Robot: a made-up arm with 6 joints. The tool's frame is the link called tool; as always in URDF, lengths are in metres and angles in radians. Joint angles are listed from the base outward. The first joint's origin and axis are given. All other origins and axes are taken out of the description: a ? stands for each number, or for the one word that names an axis. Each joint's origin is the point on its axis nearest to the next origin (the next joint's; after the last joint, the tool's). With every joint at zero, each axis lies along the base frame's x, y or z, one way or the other. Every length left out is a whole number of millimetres.
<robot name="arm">
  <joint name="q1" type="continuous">
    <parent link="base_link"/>
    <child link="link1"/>
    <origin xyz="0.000 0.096 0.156" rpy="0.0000 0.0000 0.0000"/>
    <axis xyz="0 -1 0"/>
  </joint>
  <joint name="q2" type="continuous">
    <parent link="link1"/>
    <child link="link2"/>
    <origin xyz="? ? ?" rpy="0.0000 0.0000 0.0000"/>
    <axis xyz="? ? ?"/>
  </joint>
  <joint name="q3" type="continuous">
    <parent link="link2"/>
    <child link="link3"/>
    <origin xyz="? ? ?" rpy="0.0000 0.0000 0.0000"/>
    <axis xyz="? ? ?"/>
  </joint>
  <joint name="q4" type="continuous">
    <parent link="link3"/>
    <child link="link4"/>
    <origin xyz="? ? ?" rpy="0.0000 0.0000 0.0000"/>
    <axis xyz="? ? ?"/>
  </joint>
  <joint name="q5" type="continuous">
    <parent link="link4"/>
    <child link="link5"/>
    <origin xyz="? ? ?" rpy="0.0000 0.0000 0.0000"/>
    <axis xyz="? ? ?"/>
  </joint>
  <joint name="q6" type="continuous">
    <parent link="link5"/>
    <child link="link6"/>
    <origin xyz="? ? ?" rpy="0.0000 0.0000 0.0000"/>
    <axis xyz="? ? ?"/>
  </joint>
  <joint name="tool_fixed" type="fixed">
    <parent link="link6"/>
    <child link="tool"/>
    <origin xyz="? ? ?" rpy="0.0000 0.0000 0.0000"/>
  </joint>
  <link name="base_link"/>
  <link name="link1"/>
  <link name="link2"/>
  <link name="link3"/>
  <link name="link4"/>
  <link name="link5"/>
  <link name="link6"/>
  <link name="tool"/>
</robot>
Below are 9 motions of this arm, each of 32 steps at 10 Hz.
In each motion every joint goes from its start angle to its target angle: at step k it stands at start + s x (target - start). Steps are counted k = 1, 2, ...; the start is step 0. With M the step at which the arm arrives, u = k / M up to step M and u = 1 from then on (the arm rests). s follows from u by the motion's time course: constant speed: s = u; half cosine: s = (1 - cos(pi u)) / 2; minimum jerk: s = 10 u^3 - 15 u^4 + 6 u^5.
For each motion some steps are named. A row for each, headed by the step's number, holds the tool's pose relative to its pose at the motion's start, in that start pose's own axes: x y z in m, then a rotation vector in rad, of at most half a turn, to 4 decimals.
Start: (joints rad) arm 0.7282 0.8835 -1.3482 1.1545 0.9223 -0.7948
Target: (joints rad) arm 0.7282 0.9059 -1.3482 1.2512 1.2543 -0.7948
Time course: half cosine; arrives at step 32
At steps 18, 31, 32:
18: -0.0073 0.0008 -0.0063 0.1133 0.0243 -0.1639
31: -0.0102 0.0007 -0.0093 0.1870 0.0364 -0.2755
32: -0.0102 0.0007 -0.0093 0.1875 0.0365 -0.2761

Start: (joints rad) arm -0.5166 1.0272 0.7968 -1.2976 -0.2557 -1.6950
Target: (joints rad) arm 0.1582 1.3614 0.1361 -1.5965 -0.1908 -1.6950
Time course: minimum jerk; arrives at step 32
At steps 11, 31, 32:
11: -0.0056 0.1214 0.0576 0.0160 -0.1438 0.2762
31: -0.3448 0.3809 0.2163 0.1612 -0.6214 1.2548
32: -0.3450 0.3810 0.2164 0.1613 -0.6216 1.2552

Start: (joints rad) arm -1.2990 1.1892 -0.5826 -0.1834 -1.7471 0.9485
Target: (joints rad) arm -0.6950 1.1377 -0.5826 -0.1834 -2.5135 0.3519
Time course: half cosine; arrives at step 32
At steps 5, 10, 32:
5: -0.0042 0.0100 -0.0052 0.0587 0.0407 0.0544
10: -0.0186 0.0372 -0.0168 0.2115 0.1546 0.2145
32: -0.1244 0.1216 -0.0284 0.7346 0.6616 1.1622

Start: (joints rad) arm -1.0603 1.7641 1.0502 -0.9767 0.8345 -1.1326
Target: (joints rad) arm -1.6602 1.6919 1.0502 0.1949 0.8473 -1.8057
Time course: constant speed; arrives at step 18
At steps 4, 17, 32:
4: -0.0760 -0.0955 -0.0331 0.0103 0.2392 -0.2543
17: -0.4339 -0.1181 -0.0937 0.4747 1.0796 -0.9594
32: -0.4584 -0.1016 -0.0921 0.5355 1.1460 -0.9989

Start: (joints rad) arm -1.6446 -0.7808 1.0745 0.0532 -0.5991 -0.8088
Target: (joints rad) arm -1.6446 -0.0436 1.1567 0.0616 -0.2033 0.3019
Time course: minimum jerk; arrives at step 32
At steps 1, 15, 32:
1: 0.0000 0.0000 0.0000 0.0002 -0.0002 0.0000
15: 0.0213 0.0413 0.0557 0.3414 -0.3044 -0.0224
32: 0.0311 0.0297 0.1216 0.6626 -0.5700 -0.2813

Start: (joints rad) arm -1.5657 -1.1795 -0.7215 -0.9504 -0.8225 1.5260
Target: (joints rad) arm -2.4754 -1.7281 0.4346 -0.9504 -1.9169 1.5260
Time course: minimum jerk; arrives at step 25
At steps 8, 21, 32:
8: -0.0105 -0.0035 0.0444 0.2194 0.1255 -0.0300
21: 0.0152 -0.0817 0.1814 1.2892 0.5016 -0.0331
32: 0.0182 -0.0876 0.1837 1.3327 0.5134 -0.0261

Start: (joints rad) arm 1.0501 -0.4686 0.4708 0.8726 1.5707 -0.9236
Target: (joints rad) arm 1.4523 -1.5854 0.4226 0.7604 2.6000 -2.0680
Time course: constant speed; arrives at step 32
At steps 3, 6, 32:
3: 0.0045 0.0536 -0.0276 0.1870 0.0712 -0.0189
6: 0.0068 0.1125 -0.0451 0.3785 0.1498 -0.0177
32: -0.0592 0.4502 0.2198 1.9812 0.7373 0.8725

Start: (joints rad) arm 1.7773 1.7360 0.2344 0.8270 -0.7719 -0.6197
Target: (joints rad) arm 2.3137 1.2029 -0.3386 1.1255 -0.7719 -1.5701
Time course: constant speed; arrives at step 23
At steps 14, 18, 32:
14: -0.2621 -0.0990 -0.0543 -0.3928 1.1910 -0.2480
18: -0.3326 -0.1130 -0.0204 -0.4717 1.5209 -0.3936
32: -0.3997 -0.1095 0.0397 -0.5351 1.9160 -0.6290

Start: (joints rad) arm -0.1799 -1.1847 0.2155 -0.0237 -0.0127 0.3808
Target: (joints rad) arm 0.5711 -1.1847 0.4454 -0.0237 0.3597 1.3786
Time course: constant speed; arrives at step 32
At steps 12, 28, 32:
12: 0.0671 -0.0247 0.0366 -0.2432 -0.4687 -0.4278
28: 0.0937 -0.0472 0.1059 -0.7980 -1.0049 -0.8868
32: 0.0949 -0.0446 0.1214 -0.9778 -1.1085 -0.9760

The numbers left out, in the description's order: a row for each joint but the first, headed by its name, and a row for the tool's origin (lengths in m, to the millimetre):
q2: xyz -0.213 0.000 -0.039, axis 1 0 0
q3: xyz 0.000 0.025 0.294, axis 0 0 -1
q4: xyz 0.176 0.102 0.000, axis 0 1 0
q5: xyz -0.023 0.000 -0.299, axis 0 0 -1
q6: xyz -0.115 0.014 0.000, axis 0 -1 0
tool: xyz 0.116 0.000 -0.103

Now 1 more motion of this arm.
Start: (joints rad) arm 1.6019 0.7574 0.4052 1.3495 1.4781 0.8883
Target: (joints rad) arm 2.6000 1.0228 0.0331 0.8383 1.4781 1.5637
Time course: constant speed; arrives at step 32
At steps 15, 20, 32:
15: 0.0887 0.1105 -0.0856 0.5682 -0.7672 -0.2112
20: 0.1142 0.1409 -0.0944 0.7623 -1.0064 -0.3143
32: 0.1608 0.1979 -0.1040 1.2492 -1.5201 -0.6277

